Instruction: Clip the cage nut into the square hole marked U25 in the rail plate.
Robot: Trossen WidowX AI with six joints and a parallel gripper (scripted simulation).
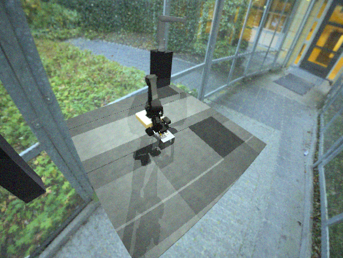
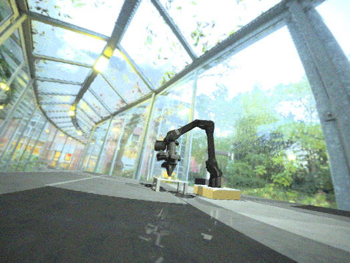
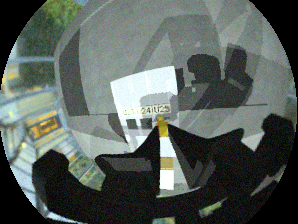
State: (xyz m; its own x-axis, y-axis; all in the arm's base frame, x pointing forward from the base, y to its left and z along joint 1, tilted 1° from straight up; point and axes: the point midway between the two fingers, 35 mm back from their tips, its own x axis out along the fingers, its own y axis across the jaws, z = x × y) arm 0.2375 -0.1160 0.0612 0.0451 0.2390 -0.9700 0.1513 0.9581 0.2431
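My gripper tip is now 1 cm above the yellow cage nut. From my gripper tip the other things lie so: label strip: 3 cm ahead, 2 cm to the left, 1 cm below.
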